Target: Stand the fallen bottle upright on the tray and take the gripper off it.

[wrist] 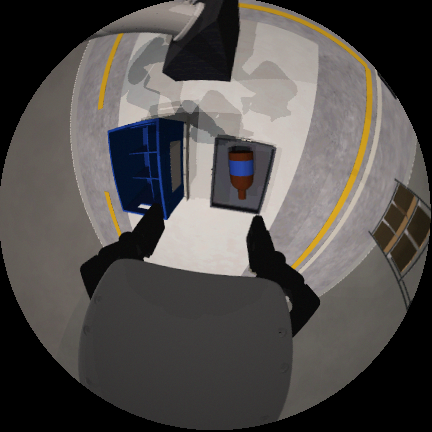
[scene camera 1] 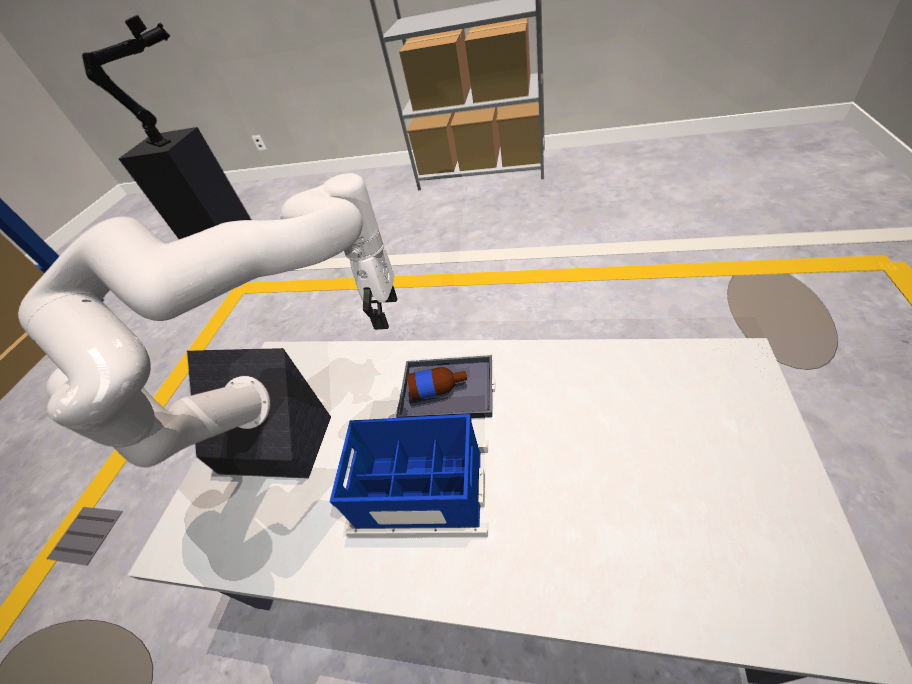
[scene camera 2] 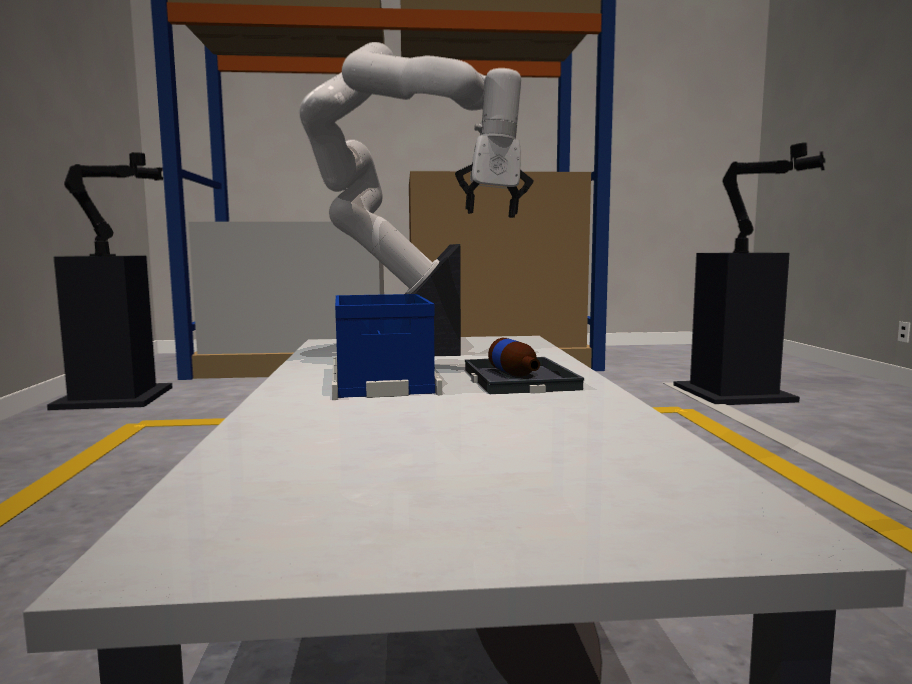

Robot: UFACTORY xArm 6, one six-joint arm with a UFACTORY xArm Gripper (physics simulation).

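Seen in the pictures: gripper, fingertip midpoint: point(wrist: 205, 221) point(scene camera 1: 386, 314) point(scene camera 2: 491, 215); arm's base, link origin: point(scene camera 1: 247, 402) point(scene camera 2: 424, 278).
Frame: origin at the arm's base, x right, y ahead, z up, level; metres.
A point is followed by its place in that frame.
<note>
A brown bottle point(scene camera 1: 434, 383) @[x -0.144, y 0.415, z -0.131 m] point(scene camera 2: 513, 357) @[x -0.153, y 0.454, z -0.147 m] point(wrist: 241, 170) @[x -0.164, y 0.390, z -0.119 m] with a blue band lies on its side in the dark grey tray point(scene camera 1: 481, 401) @[x -0.128, y 0.533, z -0.193 m] point(scene camera 2: 567, 382) @[x -0.239, y 0.556, z -0.181 m] point(wrist: 214, 172) @[x -0.081, y 0.435, z -0.193 m]. In scene camera 2 its neck points toward the camera, and in scene camera 1 to the right. My gripper point(scene camera 1: 378, 309) @[x -0.119, y 0.372, z 0.151 m] point(scene camera 2: 491, 209) @[x -0.119, y 0.372, z 0.151 m] point(wrist: 205, 221) @[x -0.119, y 0.372, z 0.151 m] is open and empty, high above the tray and apart from the bottle. Its fingers point down and stand wide apart.
A blue crate point(scene camera 1: 405, 500) @[x 0.213, y 0.431, z -0.027 m] point(scene camera 2: 384, 357) @[x 0.118, y 0.545, z -0.124 m] point(wrist: 171, 170) @[x 0.029, y 0.412, z -0.085 m] with compartments stands beside the tray, its walls higher than the tray's rim. Light brackets sit around crate and tray on the white table point(scene camera 1: 626, 478) @[x 0.077, y 0.870, z -0.199 m] point(scene camera 2: 456, 500) @[x 0.046, y 1.077, z -0.198 m]. The arm's black base block point(scene camera 1: 250, 412) @[x 0.045, y 0.045, z 0.024 m] stands behind them.
</note>
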